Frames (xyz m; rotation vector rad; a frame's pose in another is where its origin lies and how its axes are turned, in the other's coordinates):
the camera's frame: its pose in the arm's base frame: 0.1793 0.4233 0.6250 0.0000 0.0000 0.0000
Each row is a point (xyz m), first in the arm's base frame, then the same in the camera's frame.
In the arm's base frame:
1: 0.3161 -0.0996 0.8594
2: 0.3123 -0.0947 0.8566
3: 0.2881 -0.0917 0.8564
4: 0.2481 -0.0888 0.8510
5: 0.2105 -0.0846 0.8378
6: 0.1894 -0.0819 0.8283
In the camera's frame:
1: 0.1368 -0.5229 0.2344
2: 0.1330 -0.5180 0.2316
3: 0.1088 -0.5150 0.2314
4: 0.0688 -0.5121 0.2260
5: 0.0312 -0.5079 0.2128
6: 0.0101 -0.5052 0.2033

